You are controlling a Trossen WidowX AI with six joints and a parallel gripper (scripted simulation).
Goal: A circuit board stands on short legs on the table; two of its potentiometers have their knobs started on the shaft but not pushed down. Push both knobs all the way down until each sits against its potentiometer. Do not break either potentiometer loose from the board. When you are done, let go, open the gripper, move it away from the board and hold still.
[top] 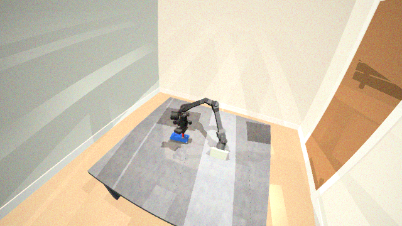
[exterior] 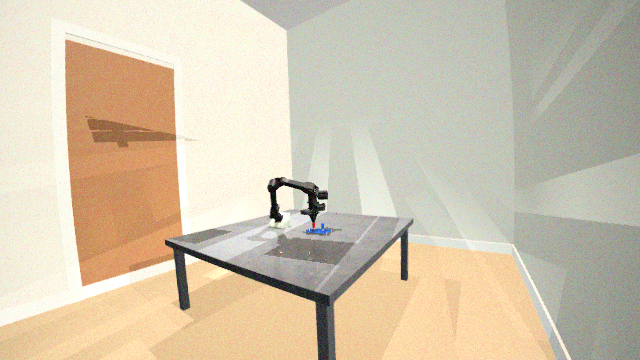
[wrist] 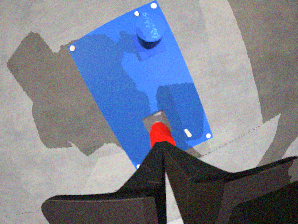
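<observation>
My gripper tip is 1 cm above the red knob. Also, from my gripper tip: blue knob: 8 cm ahead, 3 cm to the right, 1 cm below.
</observation>
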